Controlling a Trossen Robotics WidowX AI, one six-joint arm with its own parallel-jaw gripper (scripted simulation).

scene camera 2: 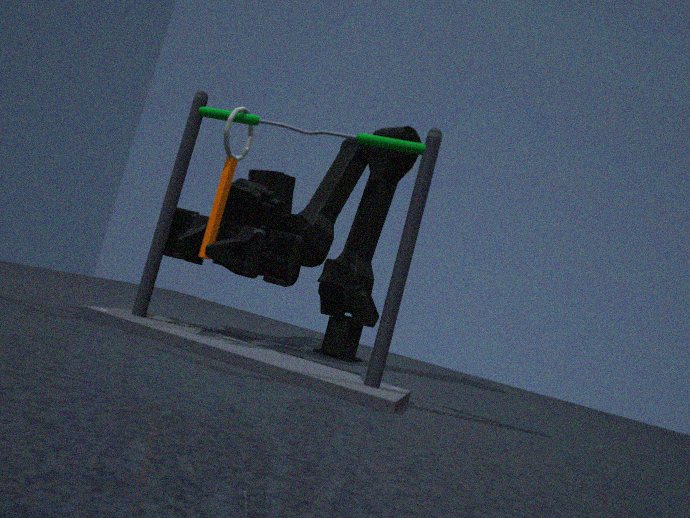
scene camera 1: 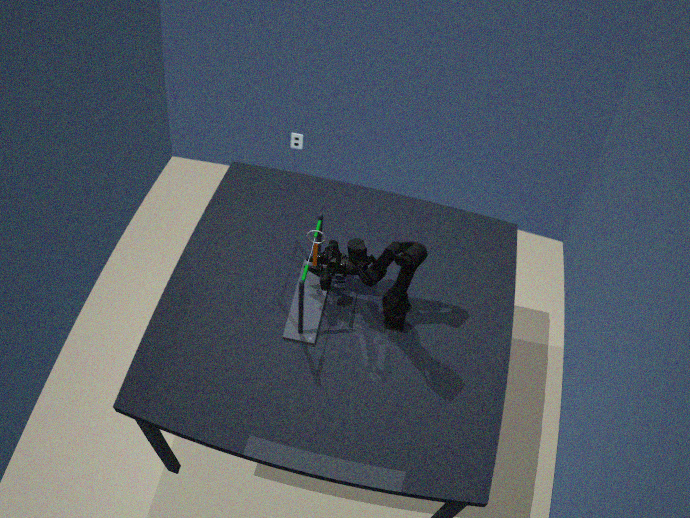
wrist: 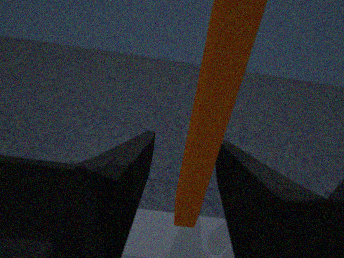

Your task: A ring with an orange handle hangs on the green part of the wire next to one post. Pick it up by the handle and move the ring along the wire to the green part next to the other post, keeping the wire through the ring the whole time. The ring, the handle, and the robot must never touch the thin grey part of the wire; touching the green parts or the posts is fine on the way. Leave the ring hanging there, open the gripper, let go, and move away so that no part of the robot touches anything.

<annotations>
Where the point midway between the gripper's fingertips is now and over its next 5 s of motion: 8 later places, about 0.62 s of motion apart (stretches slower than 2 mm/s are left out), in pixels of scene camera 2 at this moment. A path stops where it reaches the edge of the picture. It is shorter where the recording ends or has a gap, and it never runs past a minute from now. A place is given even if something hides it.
My gripper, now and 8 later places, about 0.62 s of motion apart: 192, 246; 192, 243; 196, 229; 206, 228; 220, 232; 230, 235; 245, 241; 277, 259; 298, 259
</annotations>
